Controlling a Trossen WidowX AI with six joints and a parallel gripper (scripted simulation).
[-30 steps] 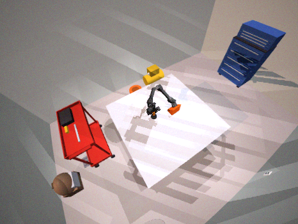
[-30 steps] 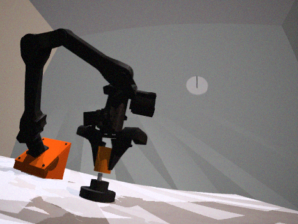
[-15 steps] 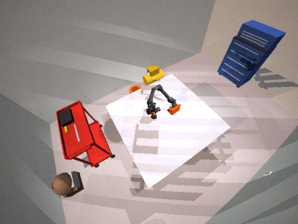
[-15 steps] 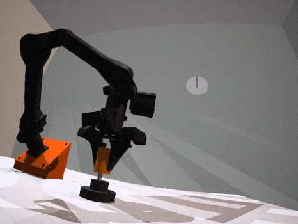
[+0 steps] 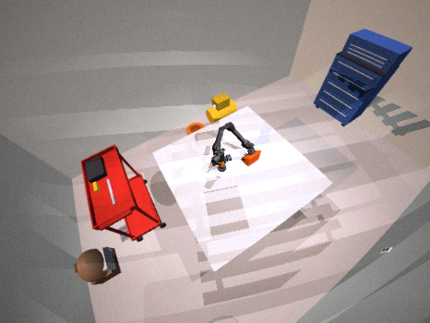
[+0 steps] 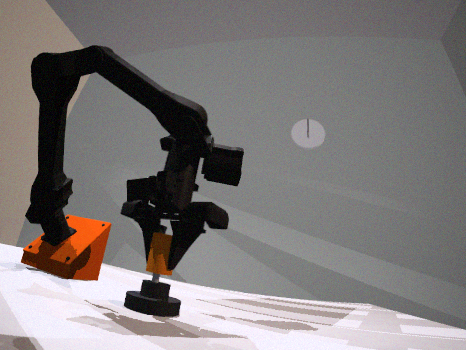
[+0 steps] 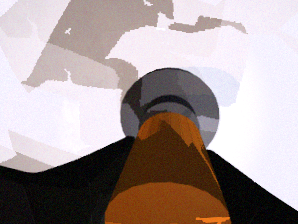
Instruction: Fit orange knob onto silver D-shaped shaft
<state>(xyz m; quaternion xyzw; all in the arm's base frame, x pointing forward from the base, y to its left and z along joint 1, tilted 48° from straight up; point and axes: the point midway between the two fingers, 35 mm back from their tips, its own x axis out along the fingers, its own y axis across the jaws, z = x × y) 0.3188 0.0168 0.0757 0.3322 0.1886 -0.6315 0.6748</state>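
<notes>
My gripper tip is now 4 cm above the round black pedestal. The rest, counted from my gripper tip: orange knob 3 cm above.
</notes>
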